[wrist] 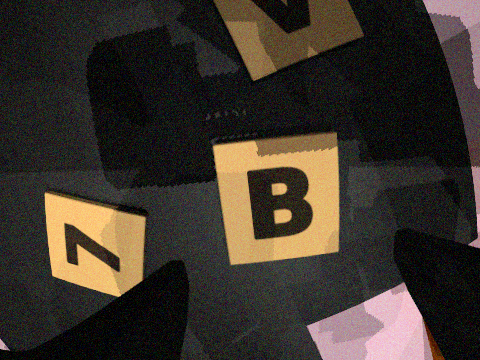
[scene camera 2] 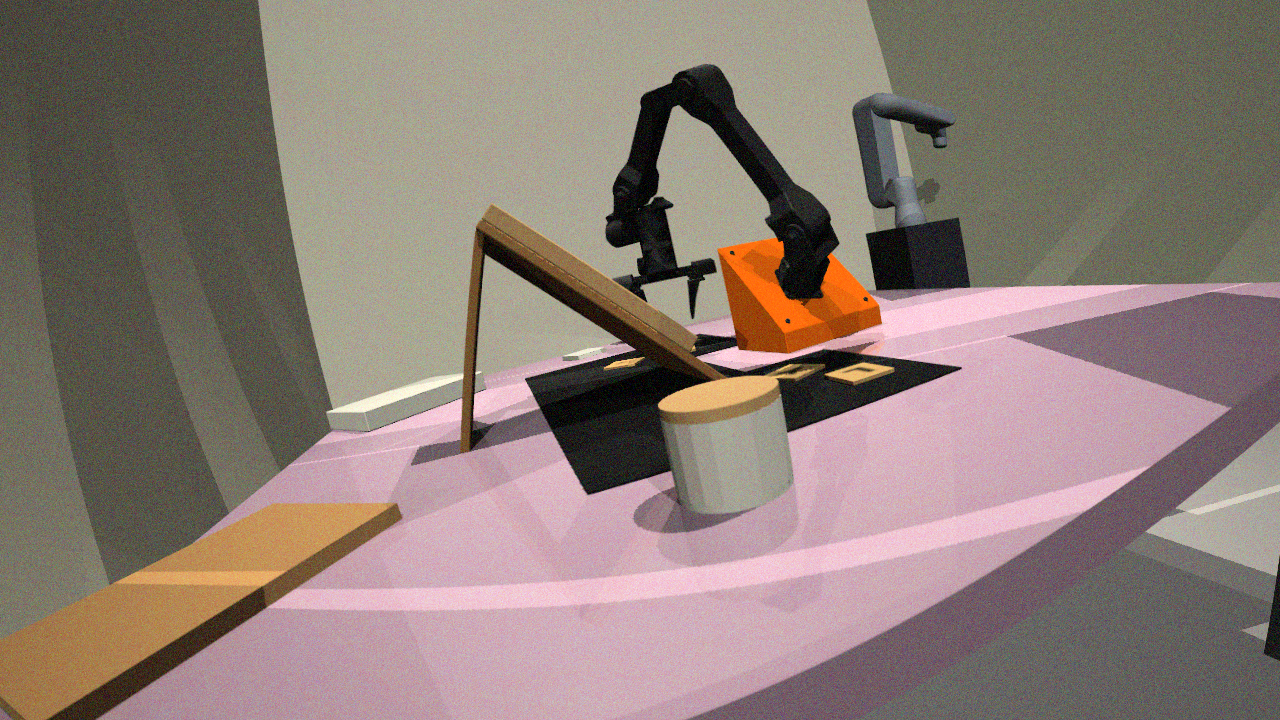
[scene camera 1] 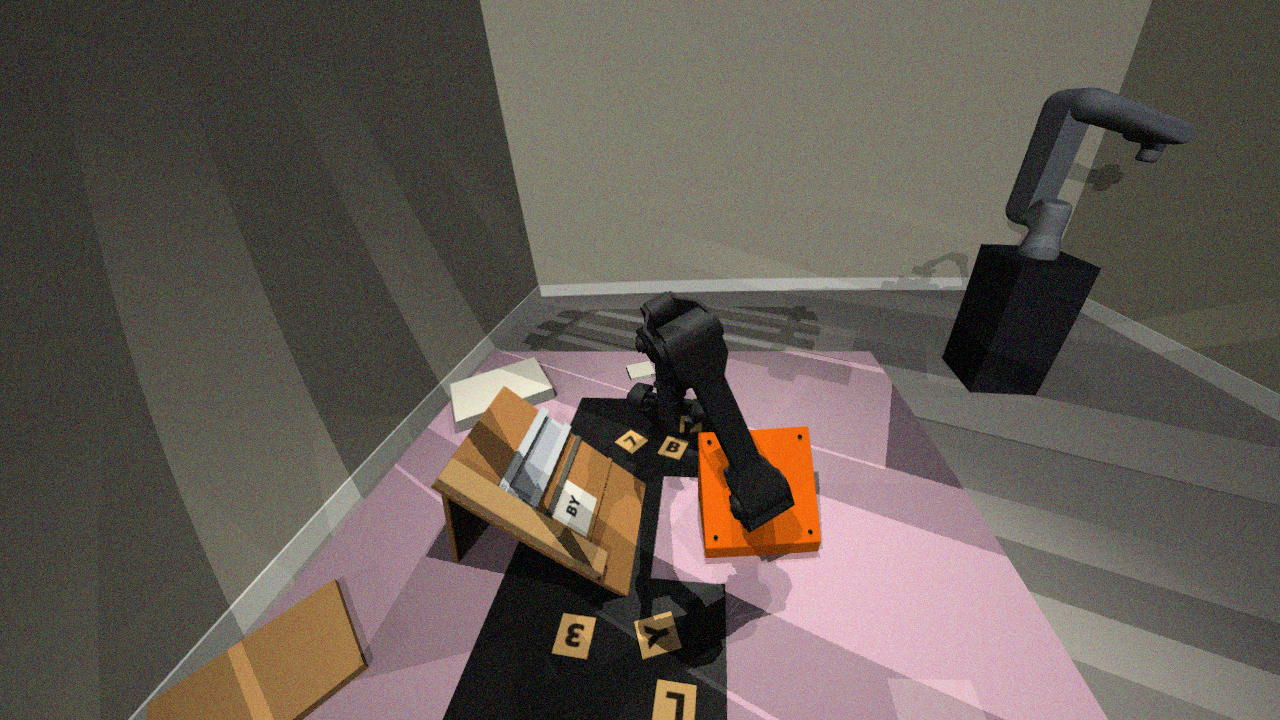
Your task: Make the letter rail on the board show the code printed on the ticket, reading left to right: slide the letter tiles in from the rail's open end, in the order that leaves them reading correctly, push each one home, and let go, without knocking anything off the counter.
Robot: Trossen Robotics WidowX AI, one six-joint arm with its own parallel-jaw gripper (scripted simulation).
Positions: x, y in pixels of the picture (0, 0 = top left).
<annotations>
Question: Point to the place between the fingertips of the gripper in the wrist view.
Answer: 294, 260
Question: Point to a black mat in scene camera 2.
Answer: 607, 423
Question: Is the gripper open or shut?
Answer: Open.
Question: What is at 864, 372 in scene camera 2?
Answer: A l tile.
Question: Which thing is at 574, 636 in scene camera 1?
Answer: A 3 tile.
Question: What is the gripper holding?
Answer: Nothing.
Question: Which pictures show the gripper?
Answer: The wrist view, scene camera 2 and scene camera 1: all of them.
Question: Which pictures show the white ticket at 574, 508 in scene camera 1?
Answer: Scene camera 1 only.
</annotations>
